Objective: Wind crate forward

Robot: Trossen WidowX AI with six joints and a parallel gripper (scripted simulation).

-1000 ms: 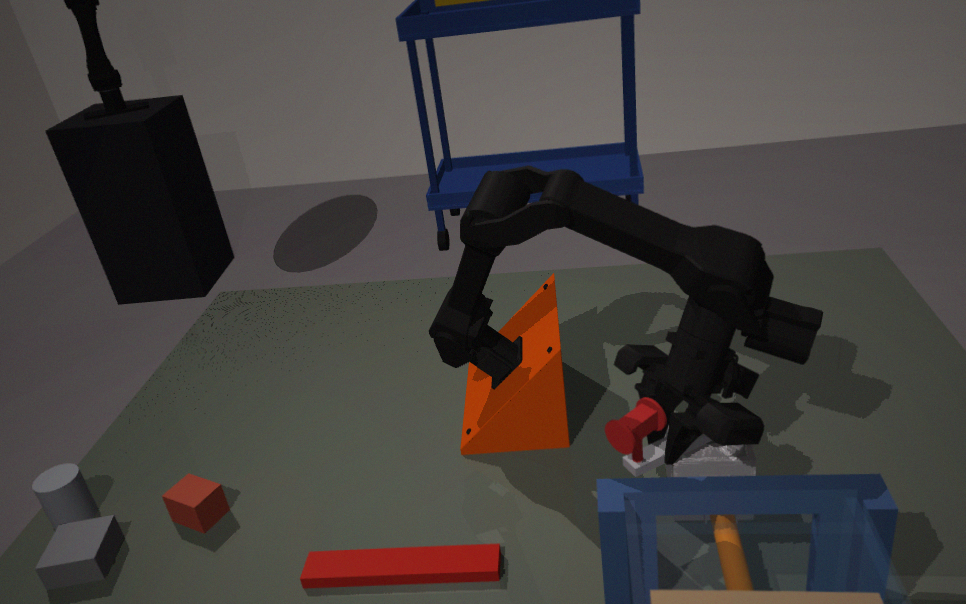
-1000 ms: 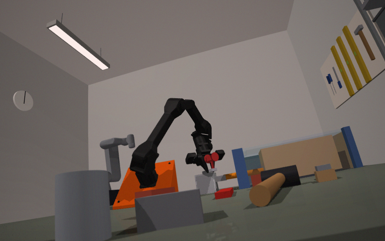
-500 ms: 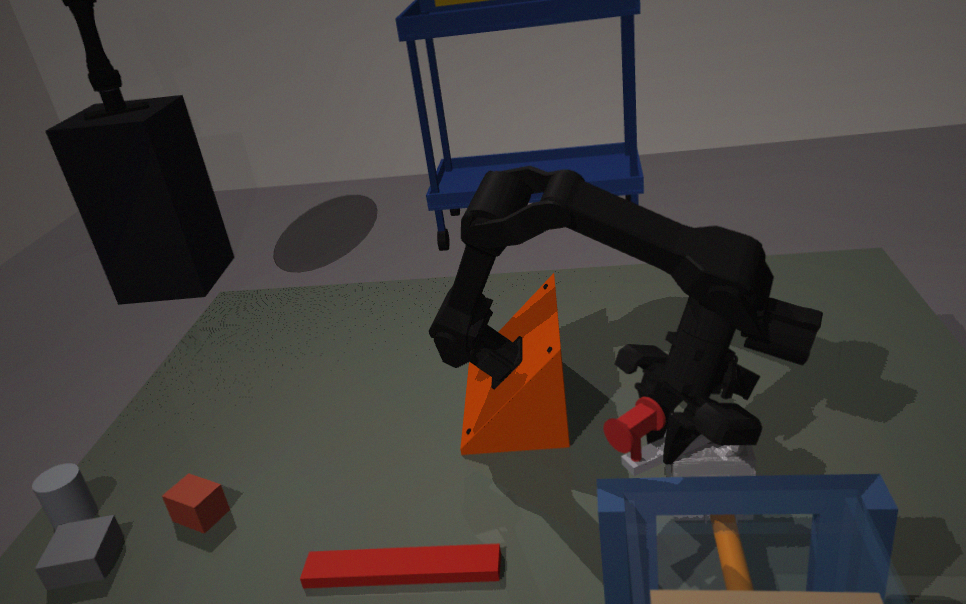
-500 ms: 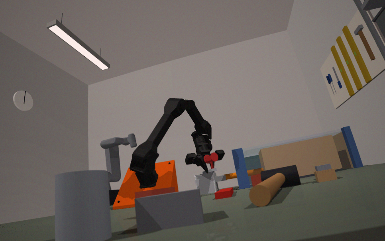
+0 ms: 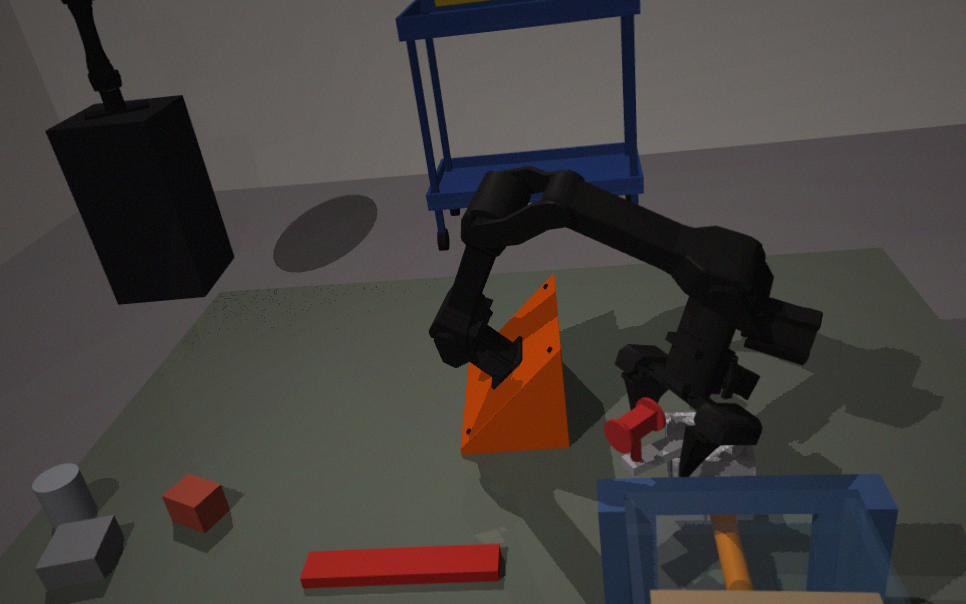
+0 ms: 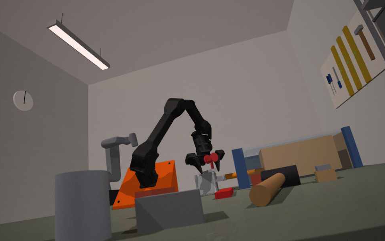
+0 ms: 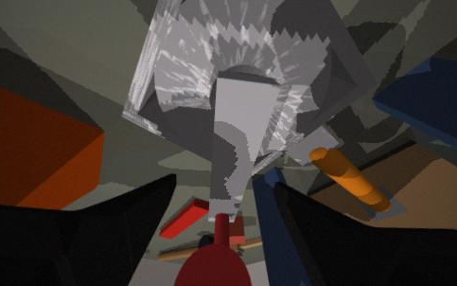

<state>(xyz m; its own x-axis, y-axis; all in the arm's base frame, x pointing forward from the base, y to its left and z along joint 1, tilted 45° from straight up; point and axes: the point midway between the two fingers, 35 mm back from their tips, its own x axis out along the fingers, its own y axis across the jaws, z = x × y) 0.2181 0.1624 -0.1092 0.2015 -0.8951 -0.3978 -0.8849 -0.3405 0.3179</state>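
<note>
Right now the grey crank arm is 20 mm above my gripper tip. From my gripper tip the other things lie so: frame: 130 mm ahead, 50 mm to the left, 20 mm above; grey winch: 60 mm below, 50 mm to the left, 50 mm behind; red knob: 50 mm above, 30 mm to the right, 10 mm ahead.
</note>
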